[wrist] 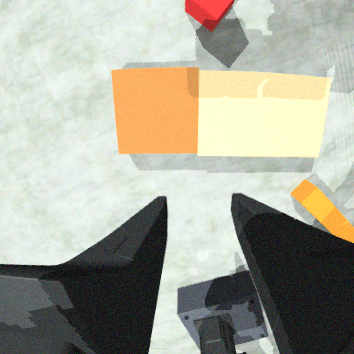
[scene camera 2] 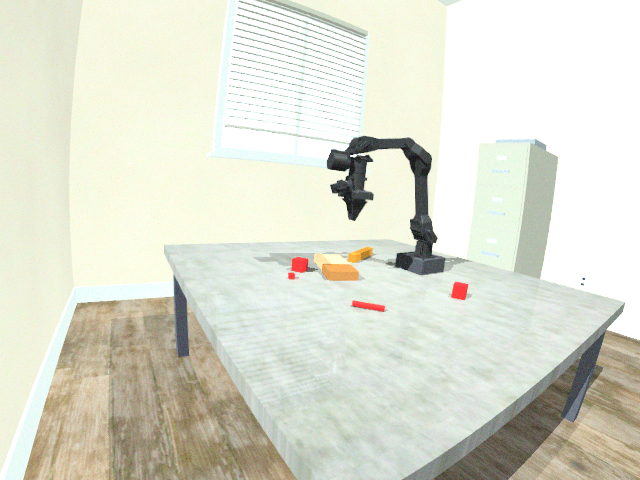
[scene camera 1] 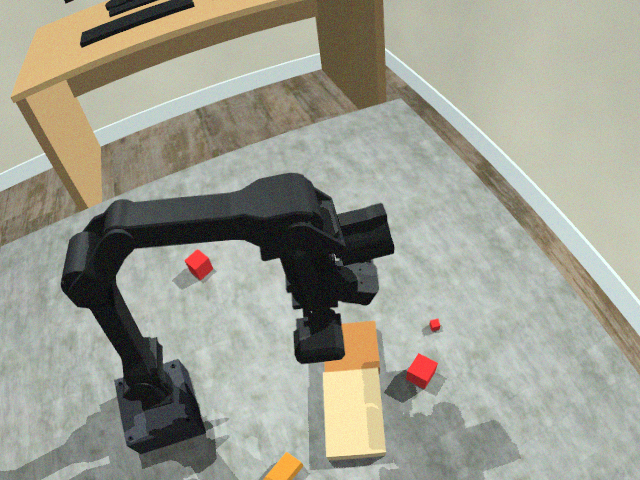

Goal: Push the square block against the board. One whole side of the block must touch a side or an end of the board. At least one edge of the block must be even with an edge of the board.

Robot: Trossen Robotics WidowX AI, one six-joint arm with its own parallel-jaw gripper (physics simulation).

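Places are measured from the arm's base along level axes (x ahead, y left, z up), in centimetres.
Pixels of known places: gripper, fingertip midpoint: (wrist: 198, 202) (scene camera 2: 351, 220) (scene camera 1: 323, 325); arm's base, origin of the base link: (wrist: 214, 326) (scene camera 2: 423, 256) (scene camera 1: 155, 390).
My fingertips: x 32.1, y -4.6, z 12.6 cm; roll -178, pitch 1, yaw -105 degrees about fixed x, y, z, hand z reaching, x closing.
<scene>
Ahead of a thing's pixels: the offset from my fingertips to its middle.
The orange square block @(dz -16.8, dx +4.6, dy +2.6 cm) (scene camera 1: 360, 345) (scene camera 2: 340, 272) (wrist: 157, 110) lies flat with one whole side against an end of the pale yellow board @(dz -16.8, dx +0.5, dy -9.6 cm) (scene camera 1: 348, 413) (scene camera 2: 330, 259) (wrist: 260, 127). No gap shows between them. Their long outer edges look nearly even; the wrist view shows a very slight offset at the joint. My gripper (scene camera 2: 354, 218) (wrist: 198, 202) is partly open and empty. It hangs well above the table, apart from both pieces. In scene camera 1 the arm's wrist covers a corner of the block, and the fingertips are hidden.
A red cube @(dz -16.2, dx +14.5, dy -7.0 cm) (scene camera 1: 421, 370) (scene camera 2: 299, 264) (wrist: 210, 12) and a tiny red cube @(dz -17.4, dx +21.3, dy +1.3 cm) (scene camera 1: 434, 324) (scene camera 2: 291, 275) lie beside the pair. Another red cube @(dz -16.2, dx -18.9, dy +33.3 cm) (scene camera 1: 199, 264) (scene camera 2: 459, 290), a red rod @(dz -17.5, dx +13.7, dy +30.3 cm) (scene camera 2: 368, 305) and an orange bar @(dz -16.7, dx -20.7, dy -20.1 cm) (scene camera 1: 284, 466) (scene camera 2: 360, 254) (wrist: 322, 207) lie farther off.
</scene>
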